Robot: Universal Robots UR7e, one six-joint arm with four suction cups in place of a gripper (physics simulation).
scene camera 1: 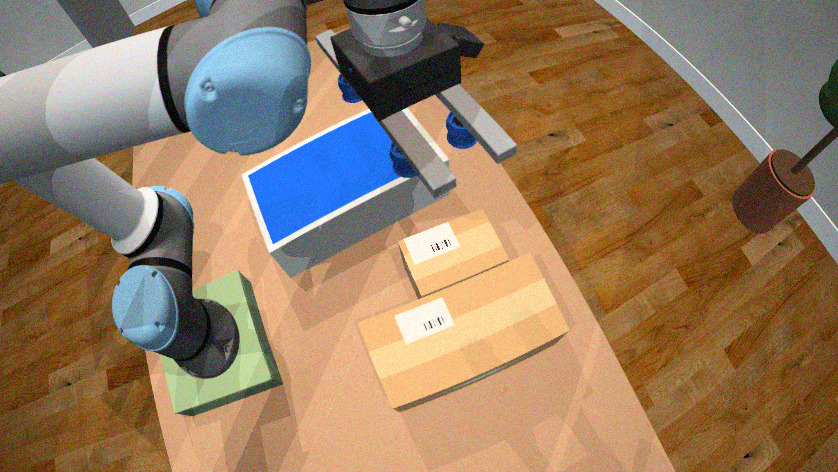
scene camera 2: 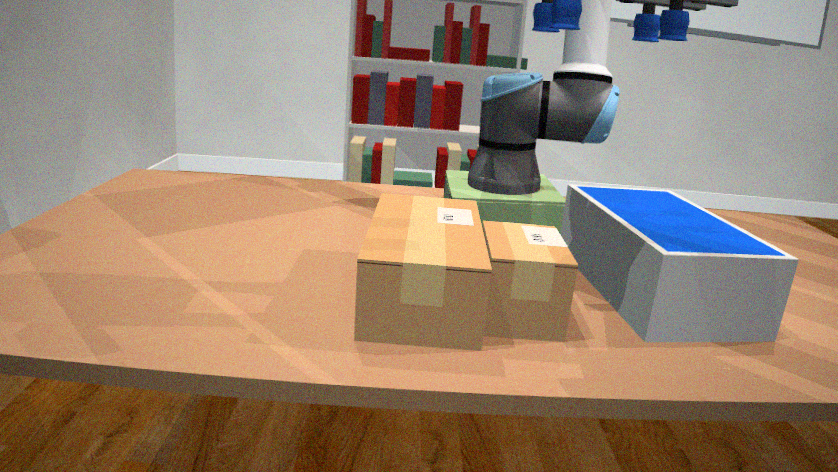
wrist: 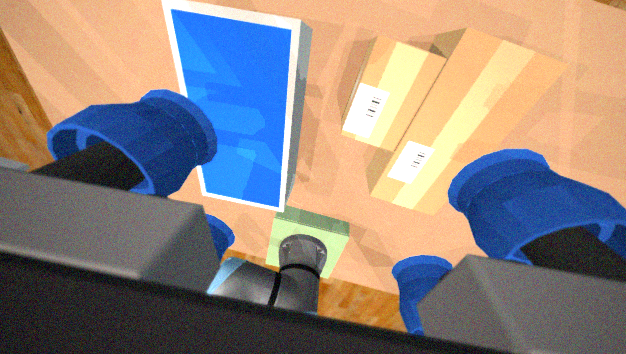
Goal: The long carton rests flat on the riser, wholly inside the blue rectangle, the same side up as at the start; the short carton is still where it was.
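Pixels of known places: end effector, tool point: (scene camera 1: 405, 112) (scene camera 2: 607, 34) (wrist: 320, 214); arm's base, origin of the base link: (scene camera 1: 206, 339) (scene camera 2: 503, 185) (wrist: 303, 250).
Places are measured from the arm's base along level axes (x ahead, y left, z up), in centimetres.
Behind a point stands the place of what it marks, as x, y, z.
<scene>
The long carton (scene camera 1: 477, 340) @(42.7, -24.6, 3.8) (scene camera 2: 381, 304) @(56.4, -28.8, -1.5) (wrist: 462, 112) @(47.9, -21.8, 3.8) lies flat on the table, its label and tape facing up. The short, lower carton (scene camera 1: 469, 257) @(49.1, -12.2, 3.9) (scene camera 2: 530, 316) @(55.3, -10.5, -3.3) (wrist: 405, 85) @(50.3, -11.7, 3.8) lies close along its riser-facing side, label up; I cannot tell whether they touch. The grey riser (scene camera 1: 345, 231) @(34.3, 5.6, -0.5) (scene camera 2: 715, 299) @(56.5, 13.9, -0.4) (wrist: 299, 95) @(45.7, 5.3, 0.3) stands apart from both and bears the blue rectangle (scene camera 1: 322, 181) @(34.7, 13.7, 5.5) (scene camera 2: 674, 219) @(40.3, 15.6, 5.5) (wrist: 240, 65) @(49.6, 14.1, 5.5), with no carton on it. My suction gripper (scene camera 1: 405, 109) @(45.8, -1.9, 30.6) (scene camera 2: 608, 20) @(45.8, -1.9, 30.6) (wrist: 325, 197) @(45.8, -1.9, 30.6) is open, carries nothing and hangs high, above the riser's end in scene camera 1.
The arm's base stands on a green block (scene camera 1: 249, 345) @(8.2, -5.1, -0.3) (scene camera 2: 504, 211) @(10.6, -2.3, -2.7) (wrist: 337, 240) @(7.3, -9.5, -0.4) at one long edge of the table (scene camera 1: 328, 422) @(13.8, -23.0, -6.5) (scene camera 2: 175, 293) @(43.9, -55.6, -6.5) (wrist: 345, 175) @(26.2, -7.7, -6.5). A bookshelf (scene camera 2: 347, 105) stands behind the table. A potted plant (scene camera 1: 768, 199) stands on the floor.
</scene>
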